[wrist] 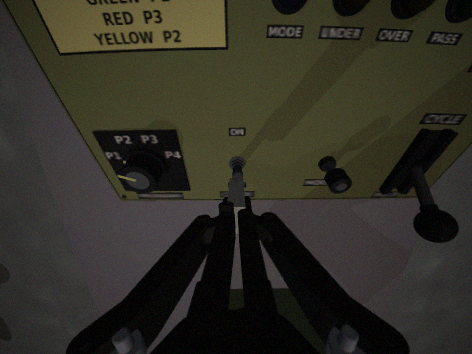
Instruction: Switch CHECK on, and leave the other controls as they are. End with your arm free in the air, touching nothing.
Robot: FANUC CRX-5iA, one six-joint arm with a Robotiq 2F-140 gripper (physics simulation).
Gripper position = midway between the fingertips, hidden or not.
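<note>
Visible: olive control panel [280,95], the gripper [237,188].
</note>
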